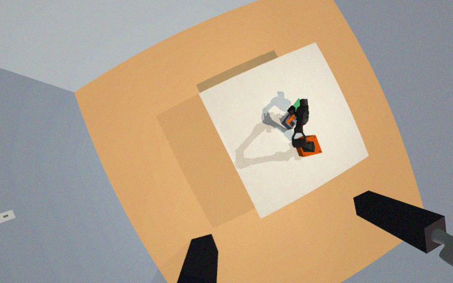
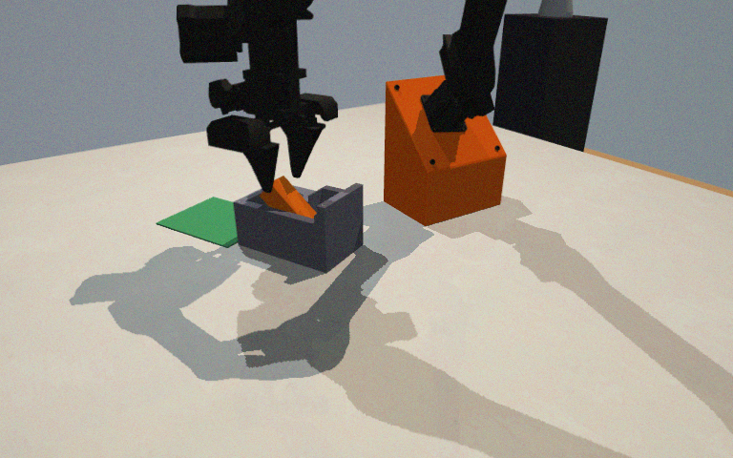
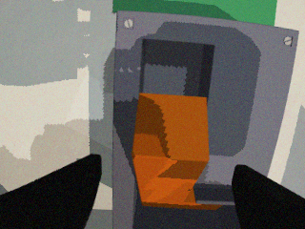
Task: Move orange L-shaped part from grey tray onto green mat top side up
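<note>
The orange L-shaped part is 50 mm below my gripper tip, 30 mm behind it and 20 mm to the left of it. Also, from my gripper tip: green mat: 130 mm to the right, 110 mm below, 70 mm ahead.
</note>
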